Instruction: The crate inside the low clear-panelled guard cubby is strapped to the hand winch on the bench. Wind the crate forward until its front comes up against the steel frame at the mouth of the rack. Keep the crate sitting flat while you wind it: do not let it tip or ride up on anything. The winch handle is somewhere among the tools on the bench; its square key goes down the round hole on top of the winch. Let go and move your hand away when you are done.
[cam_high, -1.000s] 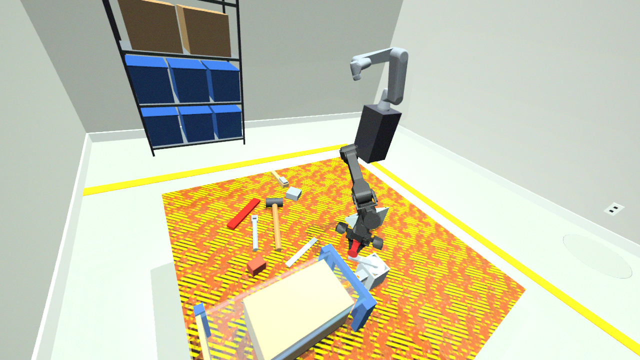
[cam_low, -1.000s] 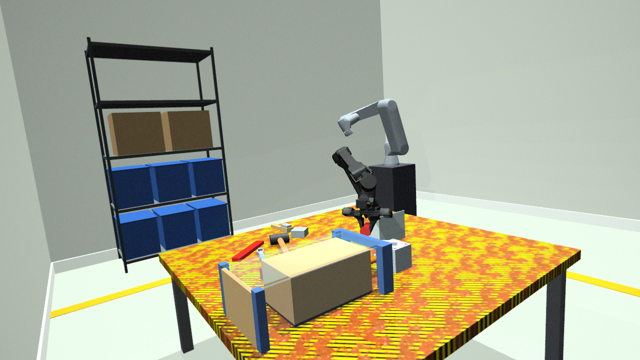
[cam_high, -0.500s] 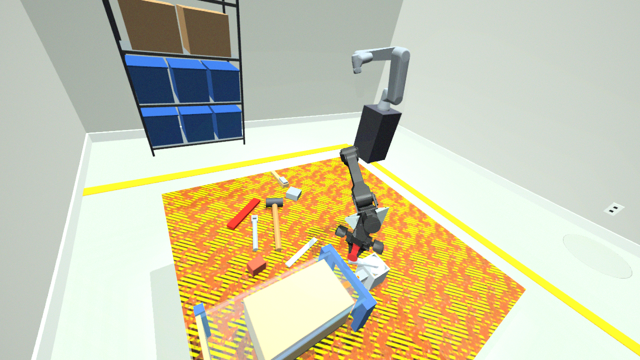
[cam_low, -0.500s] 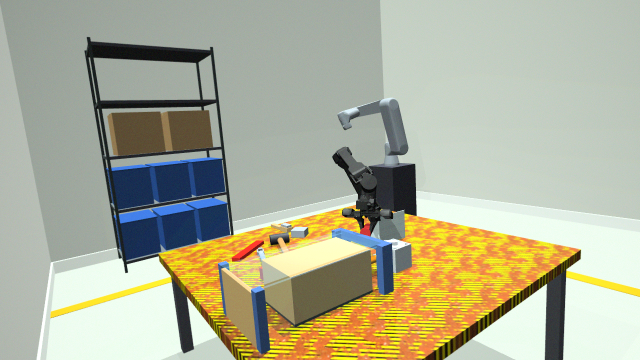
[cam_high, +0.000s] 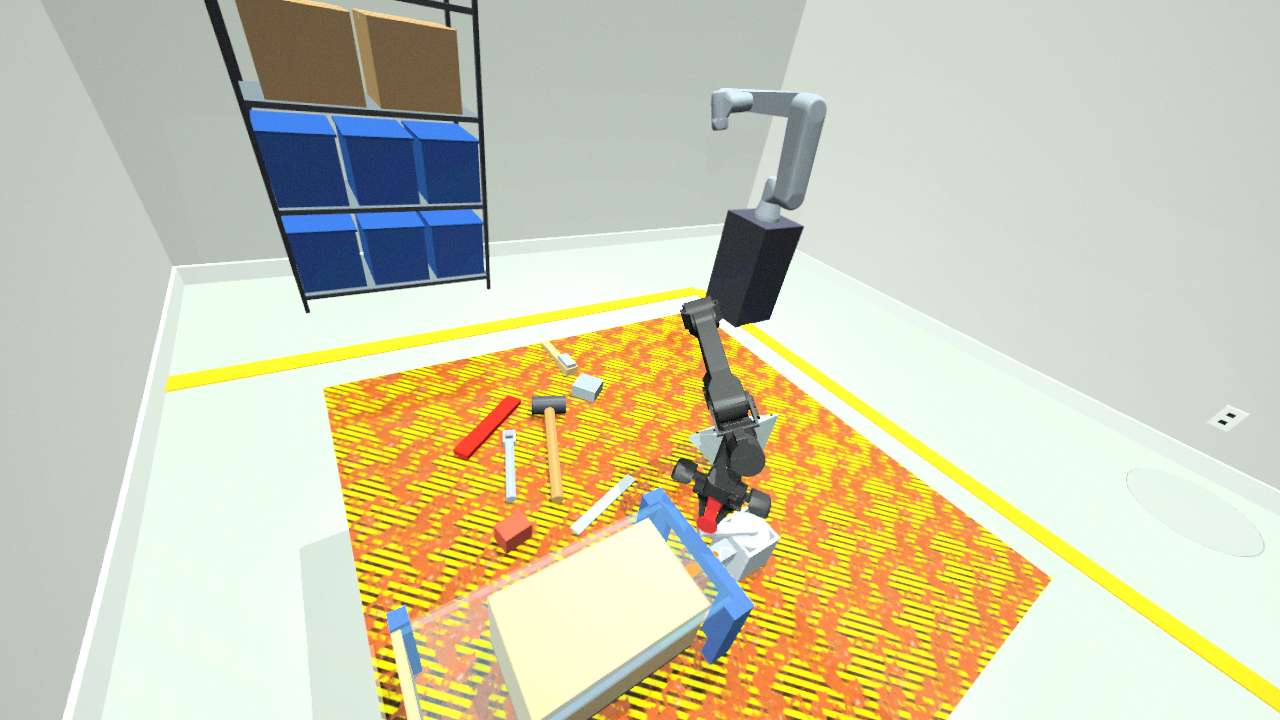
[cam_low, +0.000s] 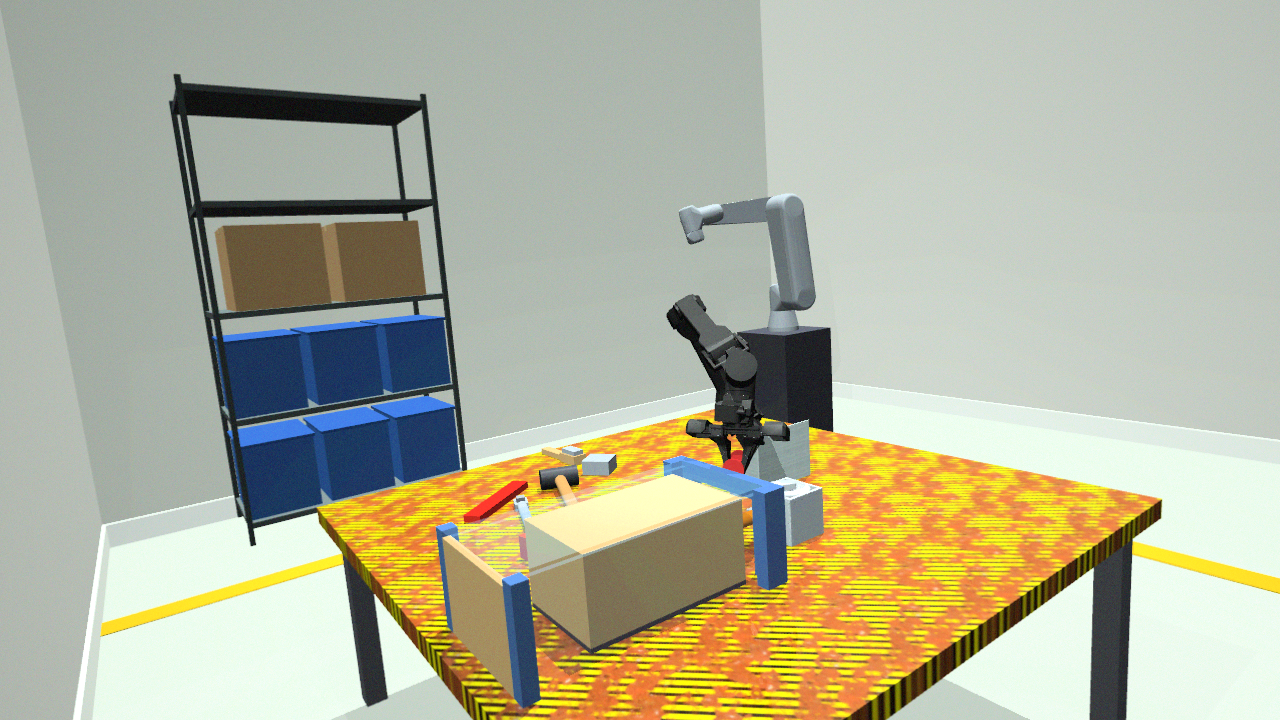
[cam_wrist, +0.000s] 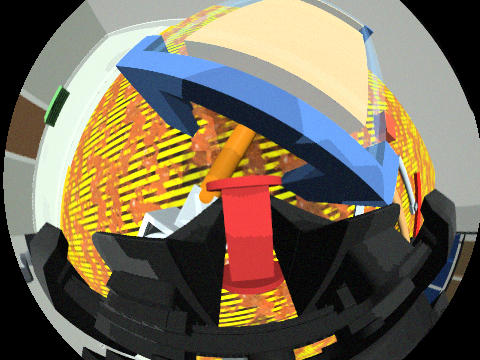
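Right now my gripper tip is 50 mm past the winch handle, 30 mm above it and 10 mm to the right of it. The rest, counted from my gripper tip: red grip 10 mm to the right, 10 mm behind; then blue steel frame 50 mm ahead, 30 mm to the left, 20 mm below; then grey winch 120 mm behind, 100 mm below, 20 mm to the left.
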